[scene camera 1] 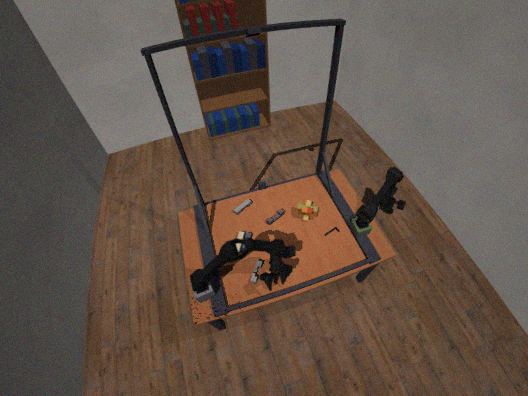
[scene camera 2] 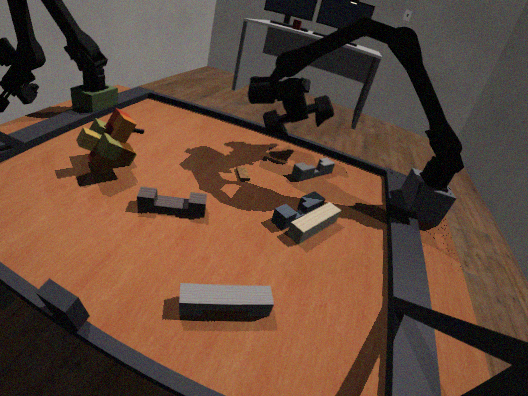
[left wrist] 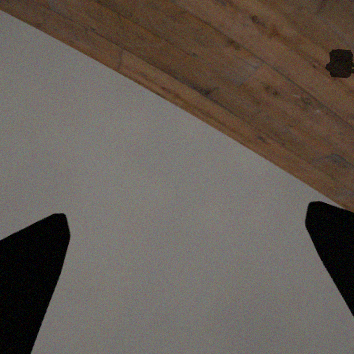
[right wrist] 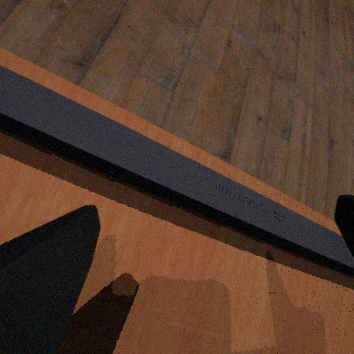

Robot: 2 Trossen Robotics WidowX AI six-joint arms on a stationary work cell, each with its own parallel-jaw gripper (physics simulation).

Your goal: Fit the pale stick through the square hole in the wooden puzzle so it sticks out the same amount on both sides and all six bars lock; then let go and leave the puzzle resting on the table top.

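Places are measured from the left arm's base along level axes (x left, y up, z ahead), in metres.
Where they show: left gripper, fingertip midpoint: (scene camera 1: 397, 203) (scene camera 2: 2, 96) (left wrist: 189, 219); right gripper, fingertip midpoint: (scene camera 1: 276, 287) (scene camera 2: 302, 129) (right wrist: 217, 212); left arm's base at its link origin: (scene camera 1: 361, 223) (scene camera 2: 94, 87); right arm's base at its link origin: (scene camera 1: 201, 286) (scene camera 2: 433, 182).
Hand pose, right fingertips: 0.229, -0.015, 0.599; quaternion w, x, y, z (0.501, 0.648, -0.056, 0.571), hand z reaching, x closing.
Observation:
Each offset is from my right fingertips to the top centre of the thing, as dx, dy, dz.
The wooden puzzle (scene camera 1: 307, 210) (scene camera 2: 107, 142) is a cluster of yellow, green and orange bars, standing tilted on the table at the left in scene camera 2. Its square hole cannot be made out. A cream stick {-0.338, -0.025, +0.140} (scene camera 2: 315, 223) lies against a dark blue-grey notched bar {-0.320, -0.025, +0.100} (scene camera 2: 285, 216); the right arm partly covers them in scene camera 1. A light grey straight bar {-0.589, -0.025, +0.073} (scene camera 1: 243, 206) (scene camera 2: 226, 301) lies apart. My right gripper (scene camera 1: 278, 283) (scene camera 2: 301, 119) (right wrist: 217, 212) is open and empty above the table's far edge in scene camera 2. My left gripper (left wrist: 189, 219) is open and empty, beyond the table's side.
A dark notched bar {-0.457, -0.025, -0.113} (scene camera 1: 275, 216) (scene camera 2: 171, 203) lies between puzzle and cream stick. A grey notched bar {-0.127, -0.025, +0.082} (scene camera 1: 257, 271) (scene camera 2: 313, 170) lies near the right gripper. A small tan piece {-0.259, -0.049, -0.058} (scene camera 2: 242, 174) lies in the arm's shadow. A thin black bent rod {-0.254, -0.049, -0.421} (scene camera 1: 331, 231) lies near the puzzle. A dark frame (scene camera 2: 407, 270) borders the table.

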